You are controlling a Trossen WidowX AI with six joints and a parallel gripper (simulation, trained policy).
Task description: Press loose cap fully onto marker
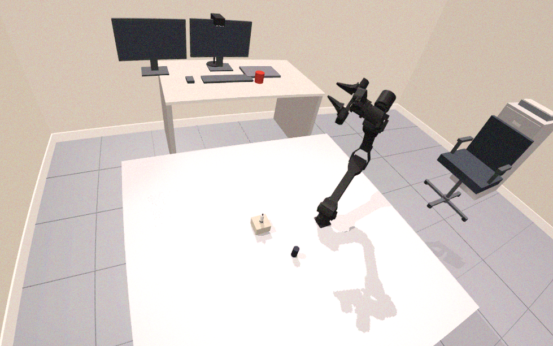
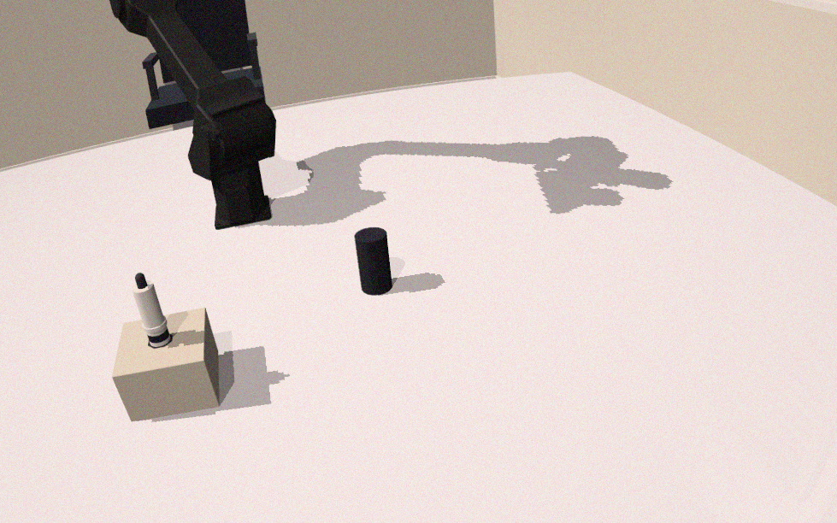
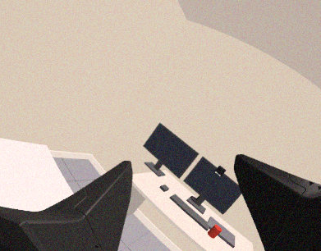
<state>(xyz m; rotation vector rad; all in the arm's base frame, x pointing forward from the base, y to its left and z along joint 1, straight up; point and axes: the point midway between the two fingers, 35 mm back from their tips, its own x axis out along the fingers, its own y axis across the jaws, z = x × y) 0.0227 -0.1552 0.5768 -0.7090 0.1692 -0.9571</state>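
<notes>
Right now my gripper tip is 170 mm short of the black cap, 300 mm to the right of it and 560 mm above it. Also, from my gripper tip: beige holder block 260 mm ahead, 120 mm to the left, 560 mm below.
</notes>
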